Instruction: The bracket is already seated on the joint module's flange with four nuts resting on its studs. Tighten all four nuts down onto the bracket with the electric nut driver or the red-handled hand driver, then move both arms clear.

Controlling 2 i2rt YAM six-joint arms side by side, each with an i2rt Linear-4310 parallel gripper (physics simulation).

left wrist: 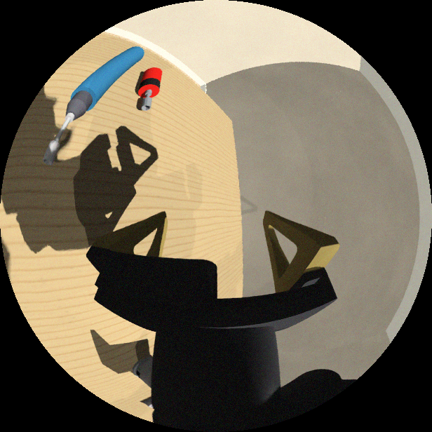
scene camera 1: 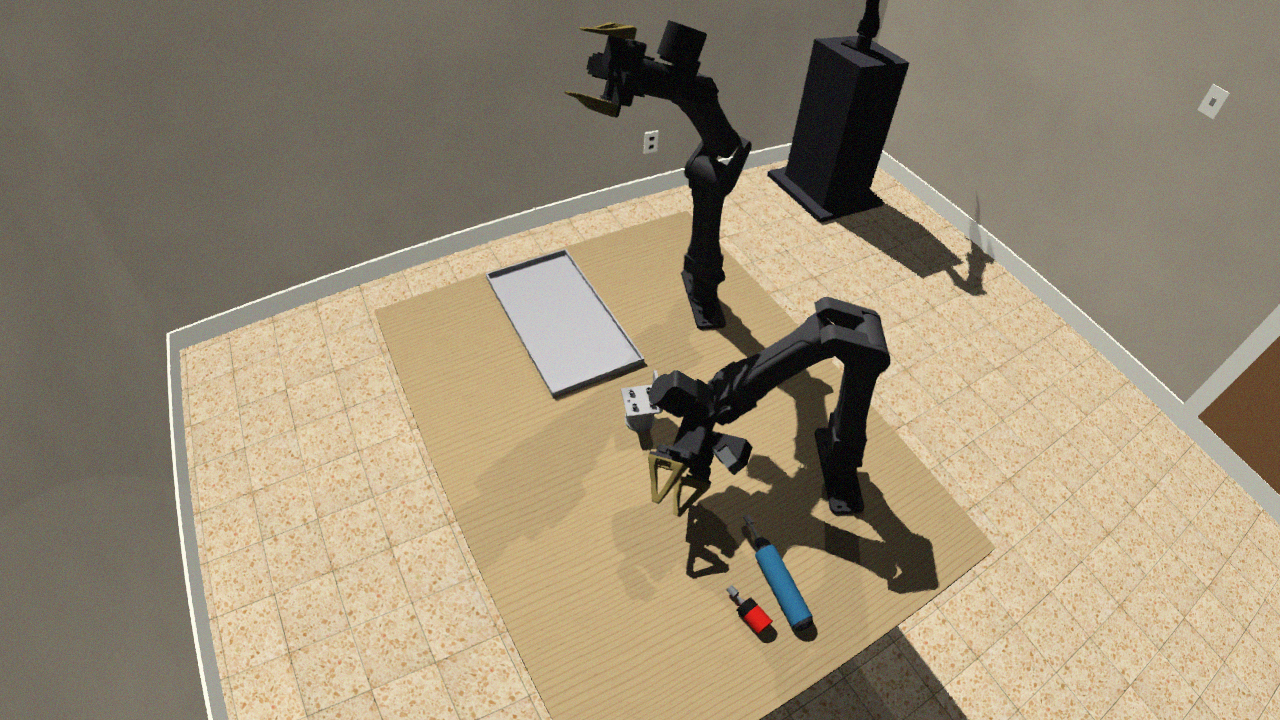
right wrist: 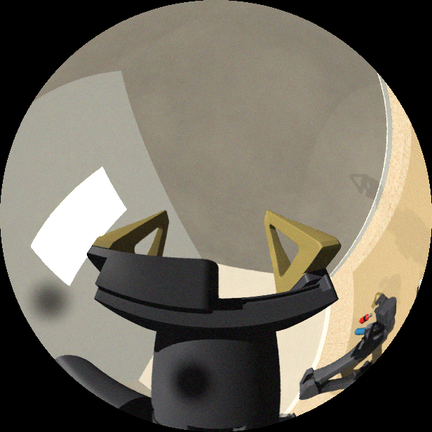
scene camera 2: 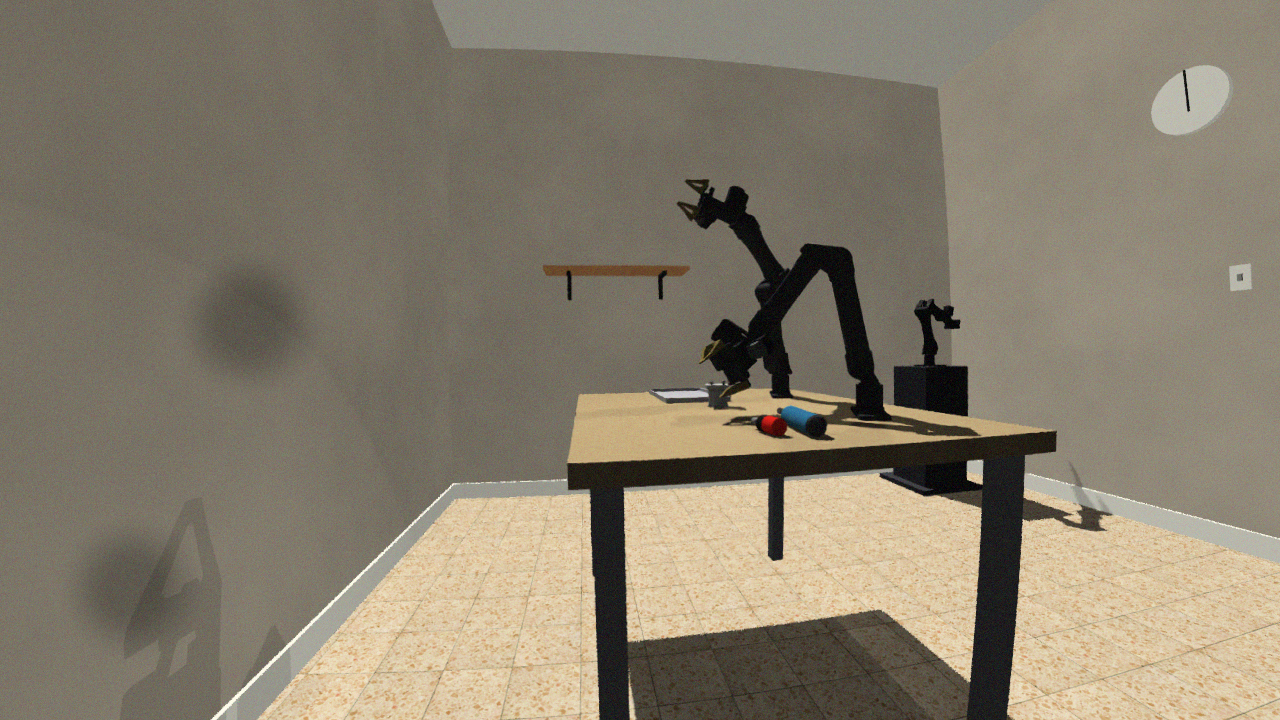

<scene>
right gripper: scene camera 1; right wrist 216, 215; scene camera 2; not seen in the left wrist view (out of frame)
same spot on right gripper: (scene camera 1: 625, 81) = (scene camera 2: 704, 199)
</scene>
